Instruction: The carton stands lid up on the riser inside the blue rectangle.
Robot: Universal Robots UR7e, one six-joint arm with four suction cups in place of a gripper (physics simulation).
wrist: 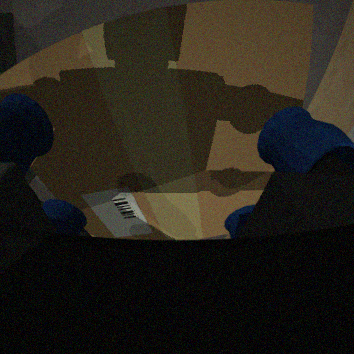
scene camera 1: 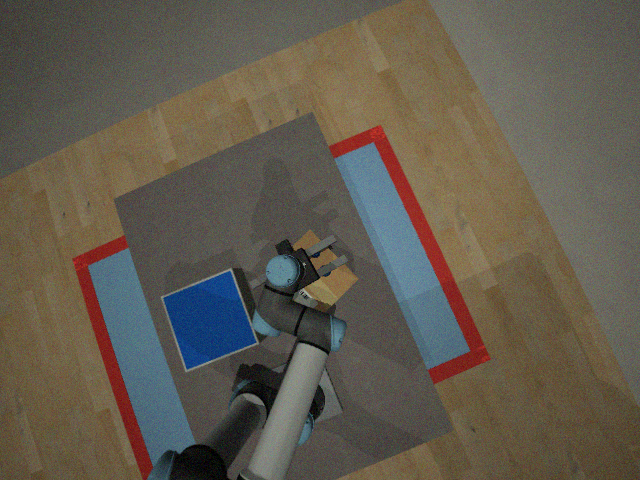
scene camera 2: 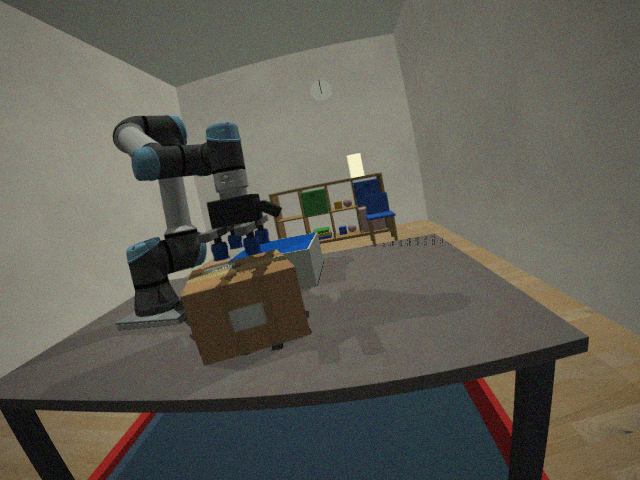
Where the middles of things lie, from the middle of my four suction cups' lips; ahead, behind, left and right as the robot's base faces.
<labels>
Right now the brown carton (scene camera 2: pixel 241 306) is 30 mm behind my suction cup, 10 mm to the right of it and 130 mm below it. Also, from my suction cup: riser (scene camera 1: pixel 211 319) (20 mm ahead, 370 mm to the left, 140 mm below).
</labels>
